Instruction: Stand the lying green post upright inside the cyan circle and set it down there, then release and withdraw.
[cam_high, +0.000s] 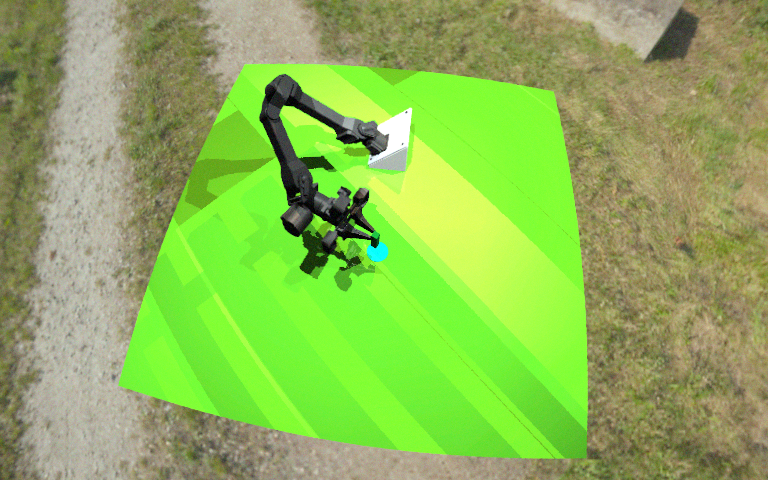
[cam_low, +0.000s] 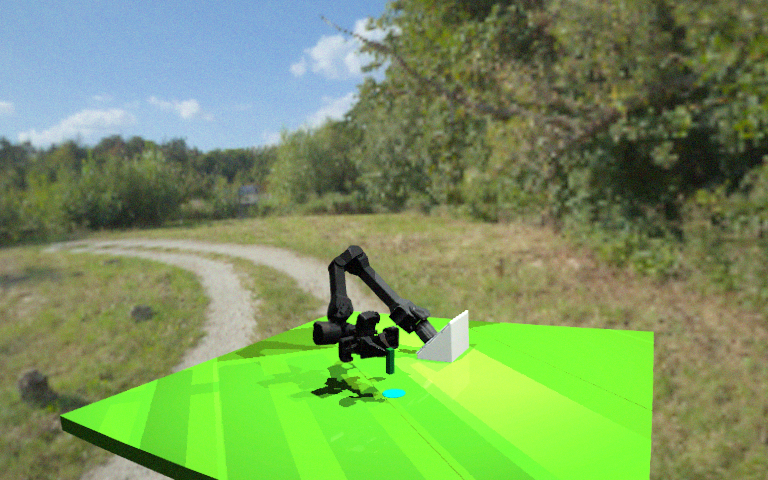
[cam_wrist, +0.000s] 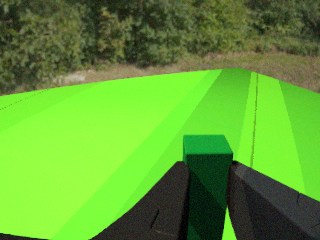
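Right now the cyan circle is 110 mm below my gripper tip and 10 mm behind it. From my gripper tip the other things lie so: green post: 20 mm below.
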